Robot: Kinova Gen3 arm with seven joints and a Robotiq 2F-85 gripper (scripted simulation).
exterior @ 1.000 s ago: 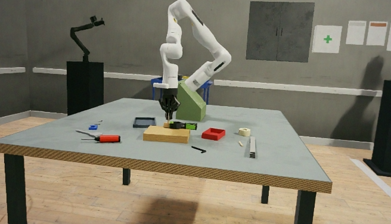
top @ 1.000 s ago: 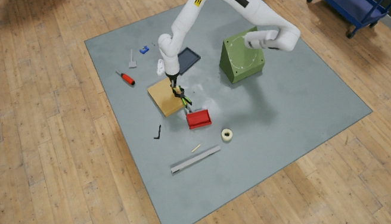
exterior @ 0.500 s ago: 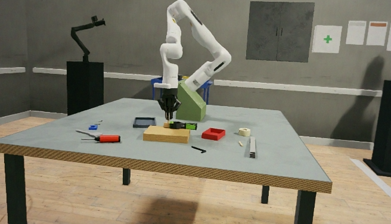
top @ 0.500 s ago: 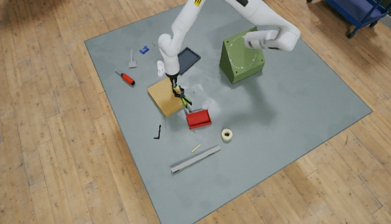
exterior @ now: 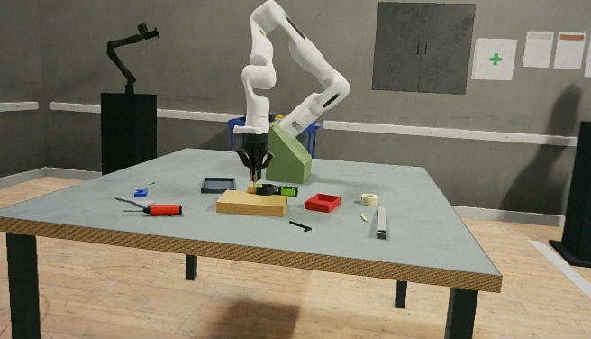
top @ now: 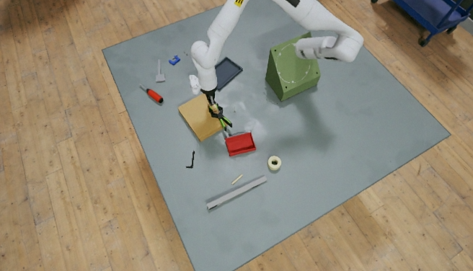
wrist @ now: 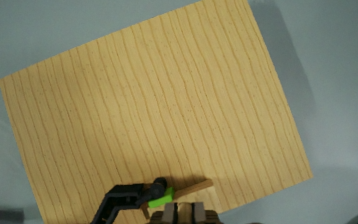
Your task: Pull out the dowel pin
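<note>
Right now my hand is 2 cm above the dowel pin. Round my hand: small wooden block: 5 cm below; bench board: 7 cm below, 5 cm ahead, 2 cm to the left; red tray: 22 cm to the left, 8 cm below, 5 cm behind.
</note>
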